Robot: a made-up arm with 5 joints. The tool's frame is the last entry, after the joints.
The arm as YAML. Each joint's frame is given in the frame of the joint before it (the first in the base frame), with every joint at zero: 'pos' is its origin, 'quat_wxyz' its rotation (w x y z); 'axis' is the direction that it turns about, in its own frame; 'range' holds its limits. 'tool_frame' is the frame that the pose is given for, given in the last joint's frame.
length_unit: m
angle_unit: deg
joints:
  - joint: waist
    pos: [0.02, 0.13, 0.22]
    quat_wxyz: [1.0, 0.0, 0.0, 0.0]
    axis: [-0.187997, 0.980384, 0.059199]
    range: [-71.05, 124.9]
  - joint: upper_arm
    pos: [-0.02, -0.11, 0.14]
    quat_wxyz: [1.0, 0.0, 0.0, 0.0]
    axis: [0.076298, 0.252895, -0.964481]
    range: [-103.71, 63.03]
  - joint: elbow
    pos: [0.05, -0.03, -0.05]
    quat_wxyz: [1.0, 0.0, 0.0, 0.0]
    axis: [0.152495, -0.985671, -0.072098]
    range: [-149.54, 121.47]
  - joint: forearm
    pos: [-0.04, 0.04, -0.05]
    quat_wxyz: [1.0, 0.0, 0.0, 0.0]
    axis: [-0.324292, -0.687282, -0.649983]
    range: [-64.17, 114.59]
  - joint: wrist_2
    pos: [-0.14, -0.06, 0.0]
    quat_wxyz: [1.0, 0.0, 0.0, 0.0]
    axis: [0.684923, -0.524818, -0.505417]
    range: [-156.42, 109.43]
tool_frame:
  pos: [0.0, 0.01, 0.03]
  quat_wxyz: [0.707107, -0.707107, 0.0, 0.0]
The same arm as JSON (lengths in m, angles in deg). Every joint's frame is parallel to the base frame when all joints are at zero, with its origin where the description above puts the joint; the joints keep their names.
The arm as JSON. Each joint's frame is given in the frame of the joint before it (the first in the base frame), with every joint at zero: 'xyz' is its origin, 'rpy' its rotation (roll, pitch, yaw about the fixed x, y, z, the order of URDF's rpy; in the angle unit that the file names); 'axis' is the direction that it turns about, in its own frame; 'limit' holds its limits. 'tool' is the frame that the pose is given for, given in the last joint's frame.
{
  "units": {
    "length": "m",
    "angle": "deg"
  },
  "joints": [
    {
      "name": "waist",
      "type": "revolute",
      "origin": {
        "xyz": [
          0.02,
          0.13,
          0.22
        ],
        "rpy": [
          0.0,
          0.0,
          0.0
        ]
      },
      "axis": [
        -0.187997,
        0.980384,
        0.059199
      ],
      "limit": {
        "lower": -71.05,
        "upper": 124.9
      }
    },
    {
      "name": "upper_arm",
      "type": "revolute",
      "origin": {
        "xyz": [
          -0.02,
          -0.11,
          0.14
        ],
        "rpy": [
          0.0,
          0.0,
          0.0
        ]
      },
      "axis": [
        0.076298,
        0.252895,
        -0.964481
      ],
      "limit": {
        "lower": -103.71,
        "upper": 63.03
      }
    },
    {
      "name": "elbow",
      "type": "revolute",
      "origin": {
        "xyz": [
          0.05,
          -0.03,
          -0.05
        ],
        "rpy": [
          0.0,
          0.0,
          0.0
        ]
      },
      "axis": [
        0.152495,
        -0.985671,
        -0.072098
      ],
      "limit": {
        "lower": -149.54,
        "upper": 121.47
      }
    },
    {
      "name": "forearm",
      "type": "revolute",
      "origin": {
        "xyz": [
          -0.04,
          0.04,
          -0.05
        ],
        "rpy": [
          0.0,
          0.0,
          0.0
        ]
      },
      "axis": [
        -0.324292,
        -0.687282,
        -0.649983
      ],
      "limit": {
        "lower": -64.17,
        "upper": 114.59
      }
    },
    {
      "name": "wrist_2",
      "type": "revolute",
      "origin": {
        "xyz": [
          -0.14,
          -0.06,
          0.0
        ],
        "rpy": [
          0.0,
          0.0,
          0.0
        ]
      },
      "axis": [
        0.684923,
        -0.524818,
        -0.505417
      ],
      "limit": {
        "lower": -156.42,
        "upper": 109.43
      }
    }
  ],
  "tool": {
    "origin": {
      "xyz": [
        0.0,
        0.01,
        0.03
      ],
      "rpy": [
        -90.0,
        0.0,
        0.0
      ]
    }
  }
}

